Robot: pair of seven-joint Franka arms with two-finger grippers.
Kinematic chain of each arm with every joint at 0, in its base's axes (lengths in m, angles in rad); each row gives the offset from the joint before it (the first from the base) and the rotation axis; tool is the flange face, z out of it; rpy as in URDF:
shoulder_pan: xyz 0 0 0.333 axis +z
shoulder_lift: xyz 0 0 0 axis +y
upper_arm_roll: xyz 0 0 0.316 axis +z
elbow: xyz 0.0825 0 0 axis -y
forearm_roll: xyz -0.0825 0 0.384 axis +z
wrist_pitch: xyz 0 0 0 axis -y
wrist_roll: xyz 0.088 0 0 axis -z
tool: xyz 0 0 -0.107 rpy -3.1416 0 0
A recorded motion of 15 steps. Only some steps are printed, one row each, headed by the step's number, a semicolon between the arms.
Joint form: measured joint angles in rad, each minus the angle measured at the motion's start. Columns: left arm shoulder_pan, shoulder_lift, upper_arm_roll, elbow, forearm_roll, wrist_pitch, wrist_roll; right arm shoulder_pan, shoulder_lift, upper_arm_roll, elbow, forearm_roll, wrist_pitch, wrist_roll.
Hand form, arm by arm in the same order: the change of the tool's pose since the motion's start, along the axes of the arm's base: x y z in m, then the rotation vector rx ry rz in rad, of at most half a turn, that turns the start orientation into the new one. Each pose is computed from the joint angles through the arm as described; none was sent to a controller.
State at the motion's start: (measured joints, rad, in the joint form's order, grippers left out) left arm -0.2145 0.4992 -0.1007 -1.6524 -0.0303 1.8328 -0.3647; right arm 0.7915 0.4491 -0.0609 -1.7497 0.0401 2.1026 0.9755
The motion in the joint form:
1: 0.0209 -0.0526 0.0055 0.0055 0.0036 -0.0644 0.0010; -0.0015 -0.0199 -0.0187 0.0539 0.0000 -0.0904 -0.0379
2: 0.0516 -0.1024 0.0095 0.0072 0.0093 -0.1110 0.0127; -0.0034 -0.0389 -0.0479 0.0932 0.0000 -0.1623 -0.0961
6: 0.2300 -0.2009 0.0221 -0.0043 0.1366 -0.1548 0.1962; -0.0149 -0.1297 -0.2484 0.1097 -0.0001 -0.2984 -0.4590
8: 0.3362 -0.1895 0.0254 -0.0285 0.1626 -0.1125 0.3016; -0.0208 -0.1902 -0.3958 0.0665 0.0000 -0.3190 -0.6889
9: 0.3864 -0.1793 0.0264 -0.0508 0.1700 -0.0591 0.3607; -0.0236 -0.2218 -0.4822 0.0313 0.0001 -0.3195 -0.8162
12: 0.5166 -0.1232 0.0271 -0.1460 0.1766 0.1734 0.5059; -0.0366 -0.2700 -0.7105 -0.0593 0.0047 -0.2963 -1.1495
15: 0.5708 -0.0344 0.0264 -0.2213 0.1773 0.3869 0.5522; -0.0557 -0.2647 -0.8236 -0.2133 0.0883 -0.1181 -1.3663
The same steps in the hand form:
1: -0.0010 0.0176 0.0323 0.0103 0.0036 0.0188; 0.0102 -0.0057 0.0301 -0.0111 0.0114 0.0212
2: -0.0014 0.0404 0.0619 0.0152 -0.0034 0.0367; 0.0221 -0.0187 0.0553 -0.0209 0.0198 0.0517
6: 0.0040 0.1704 0.1156 0.0815 -0.0568 -0.0009; 0.0762 -0.1317 0.1185 -0.0387 0.0407 0.2089
8: 0.0044 0.2393 0.1004 0.0754 -0.0536 -0.0070; 0.0984 -0.2225 0.1415 -0.0286 0.0502 0.2834
9: 0.0040 0.2707 0.0874 0.0644 -0.0691 -0.0208; 0.1048 -0.2772 0.1482 -0.0174 0.0589 0.3188
12: -0.0038 0.3478 0.0257 0.0312 -0.1405 -0.0564; 0.1046 -0.4221 0.1474 0.0212 0.0832 0.4023
15: -0.0124 0.3751 -0.0463 0.0124 -0.1916 -0.0668; 0.0898 -0.4980 0.0968 0.0841 0.0340 0.4446

